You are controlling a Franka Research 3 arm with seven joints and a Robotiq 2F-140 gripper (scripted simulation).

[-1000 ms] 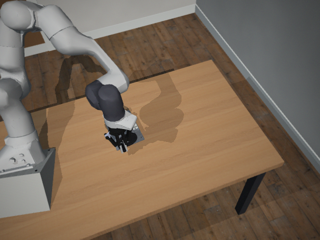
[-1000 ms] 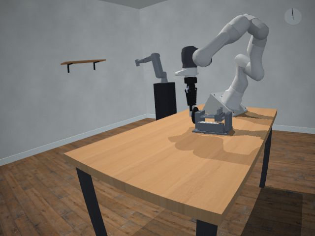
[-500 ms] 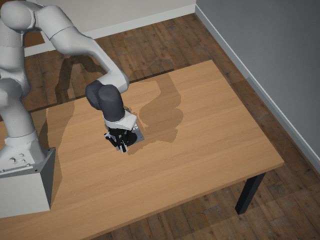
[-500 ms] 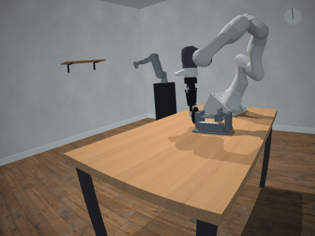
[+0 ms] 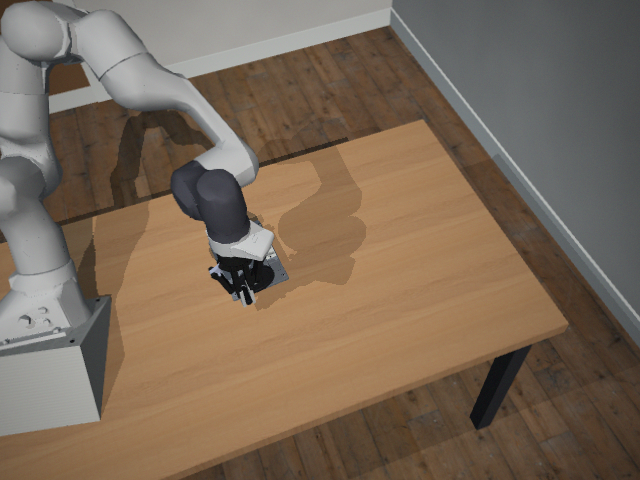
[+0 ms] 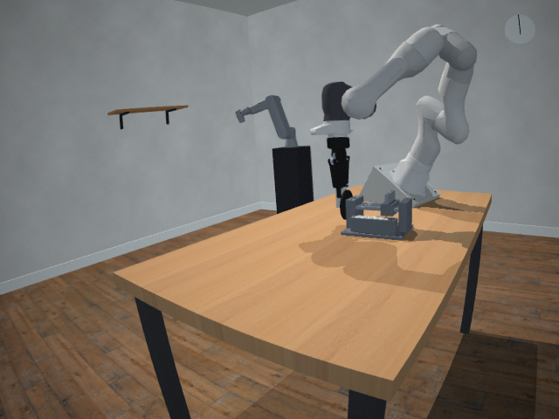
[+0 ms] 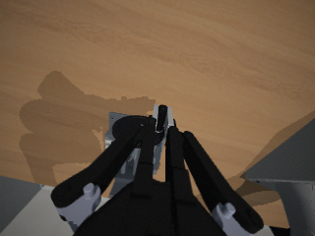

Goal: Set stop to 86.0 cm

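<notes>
My hand is 10 mm short of the black handwheel, 20 mm to the right of it and 20 mm above it. From my hand the other things lie so: sliding stop block 50 mm ahead, 180 mm to the left.
</notes>
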